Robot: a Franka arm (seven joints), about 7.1 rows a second.
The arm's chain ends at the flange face. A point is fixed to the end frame.
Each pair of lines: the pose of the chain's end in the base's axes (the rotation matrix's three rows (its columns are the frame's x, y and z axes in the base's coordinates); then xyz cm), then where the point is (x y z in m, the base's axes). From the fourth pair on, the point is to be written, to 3 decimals.
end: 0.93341 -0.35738 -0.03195; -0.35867 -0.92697 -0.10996; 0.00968 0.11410 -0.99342; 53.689 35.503 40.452
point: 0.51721 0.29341 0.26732
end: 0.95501 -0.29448 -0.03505; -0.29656 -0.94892 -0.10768; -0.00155 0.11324 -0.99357; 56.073 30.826 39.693
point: 0.54370 0.24605 0.25964
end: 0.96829 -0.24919 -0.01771; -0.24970 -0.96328 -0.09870; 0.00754 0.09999 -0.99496; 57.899 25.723 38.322
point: 0.56668 0.19573 0.24511
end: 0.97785 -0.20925 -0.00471; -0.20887 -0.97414 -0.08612; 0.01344 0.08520 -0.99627; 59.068 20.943 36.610
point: 0.582 0.149 0.227
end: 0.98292 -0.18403 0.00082; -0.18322 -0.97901 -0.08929; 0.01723 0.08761 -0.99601; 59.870 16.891 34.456
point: 0.592 0.108 0.206
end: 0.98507 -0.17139 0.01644; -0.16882 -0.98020 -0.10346; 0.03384 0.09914 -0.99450; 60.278 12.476 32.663
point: 0.599 0.062 0.189
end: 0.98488 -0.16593 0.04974; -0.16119 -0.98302 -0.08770; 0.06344 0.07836 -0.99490; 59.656 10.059 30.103
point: 0.598 0.040 0.162
